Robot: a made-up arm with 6 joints.
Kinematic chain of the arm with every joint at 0, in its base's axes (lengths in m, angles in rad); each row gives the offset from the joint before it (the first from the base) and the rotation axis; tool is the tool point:
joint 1: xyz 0 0 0.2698 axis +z
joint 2: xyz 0 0 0 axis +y
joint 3: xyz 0 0 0.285 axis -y
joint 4: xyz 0 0 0 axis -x
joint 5: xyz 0.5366 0 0 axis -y
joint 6: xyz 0 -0.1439 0 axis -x
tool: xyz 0 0 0
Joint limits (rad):
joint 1: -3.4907..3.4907
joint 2: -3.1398..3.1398
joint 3: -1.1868..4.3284
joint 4: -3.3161..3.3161
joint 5: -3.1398..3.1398
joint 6: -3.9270..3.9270
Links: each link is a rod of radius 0.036 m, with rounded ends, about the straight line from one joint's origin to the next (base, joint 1, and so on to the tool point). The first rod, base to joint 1, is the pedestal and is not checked.
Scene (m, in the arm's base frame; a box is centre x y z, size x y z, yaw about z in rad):
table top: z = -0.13
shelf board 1: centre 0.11 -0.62 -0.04 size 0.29 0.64 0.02 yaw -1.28
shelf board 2: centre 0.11 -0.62 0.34 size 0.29 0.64 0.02 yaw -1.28
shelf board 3: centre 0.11 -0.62 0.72 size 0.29 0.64 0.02 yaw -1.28
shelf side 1: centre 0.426 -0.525 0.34 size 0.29 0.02 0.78 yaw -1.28
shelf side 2: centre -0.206 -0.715 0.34 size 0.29 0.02 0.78 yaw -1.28
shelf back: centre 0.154 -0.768 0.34 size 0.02 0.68 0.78 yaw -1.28
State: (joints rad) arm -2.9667 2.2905 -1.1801 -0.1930 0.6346 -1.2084
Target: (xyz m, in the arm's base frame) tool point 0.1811 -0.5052 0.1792
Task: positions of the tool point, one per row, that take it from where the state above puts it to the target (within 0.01 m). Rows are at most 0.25 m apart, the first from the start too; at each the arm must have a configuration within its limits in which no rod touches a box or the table.
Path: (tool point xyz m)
1: 0.2219 0.2201 0.2075
2: 0.1673 0.2377 0.1374
3: 0.0981 0.2351 0.0759
4: 0.0224 0.2089 0.0272
5: -0.0504 0.1589 -0.0053
6: -0.1118 0.0885 -0.0194
7: -0.1732 -0.0862 -0.0434
8: -0.1379 -0.2803 -0.0166
9: -0.0081 -0.4357 0.0597
10: 0.1811 -0.5052 0.1792

